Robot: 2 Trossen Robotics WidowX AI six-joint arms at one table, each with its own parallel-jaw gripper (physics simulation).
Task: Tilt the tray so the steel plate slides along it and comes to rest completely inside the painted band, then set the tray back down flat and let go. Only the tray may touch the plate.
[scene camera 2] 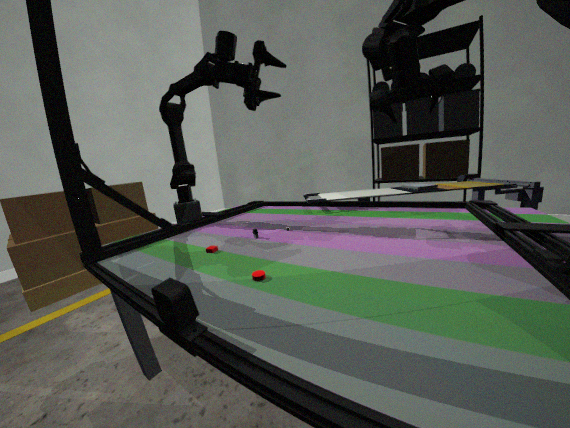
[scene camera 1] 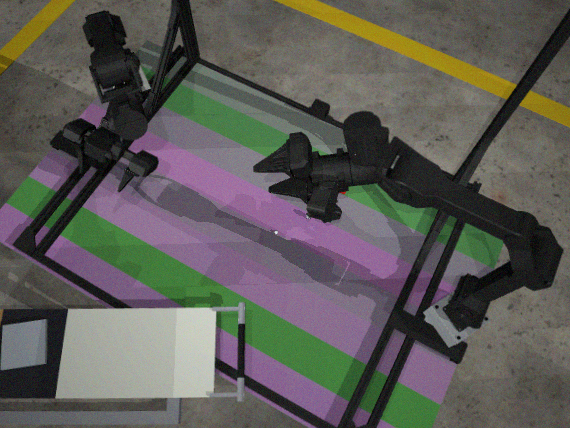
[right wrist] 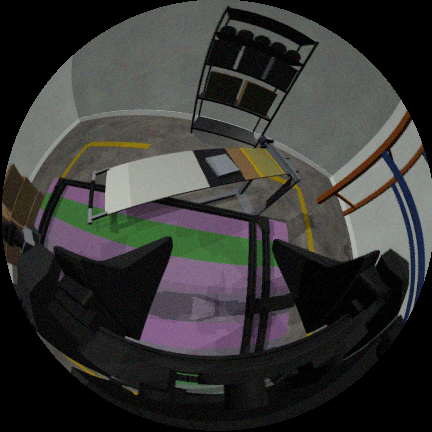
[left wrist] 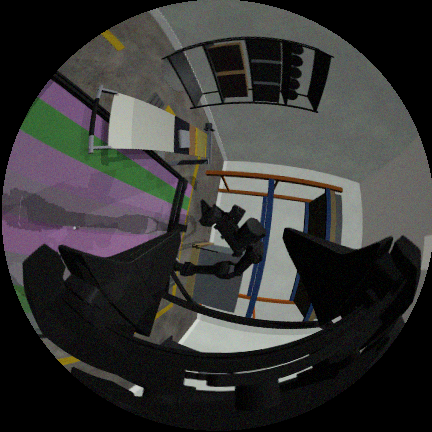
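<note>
The tray (scene camera 1: 115, 352) (scene camera 2: 360, 193) (left wrist: 145, 122) (right wrist: 155, 175) is a long cream panel with dark, brown and yellow stripes and end bars. Its near end bar hangs over the table edge. The grey steel plate (scene camera 1: 24, 345) (left wrist: 184, 139) (right wrist: 222, 165) lies on the dark stripe, beside the brown one. Which stripe is the painted band, I cannot tell. My left gripper (scene camera 1: 262, 180) (scene camera 2: 282, 80) is open and empty, high above the table, away from the tray. My right gripper (scene camera 1: 101, 181) (scene camera 2: 414, 116) (right wrist: 223, 243) is open and empty, also above the table and apart from the tray.
The striped table top (scene camera 1: 175, 285) (scene camera 2: 435, 285) has a black frame around it. A red block (scene camera 2: 212, 249), a red disc (scene camera 2: 258, 275) and a small black piece (scene camera 2: 255, 233) lie on it. Cardboard boxes (scene camera 2: 45, 260) stand at the left in scene camera 2.
</note>
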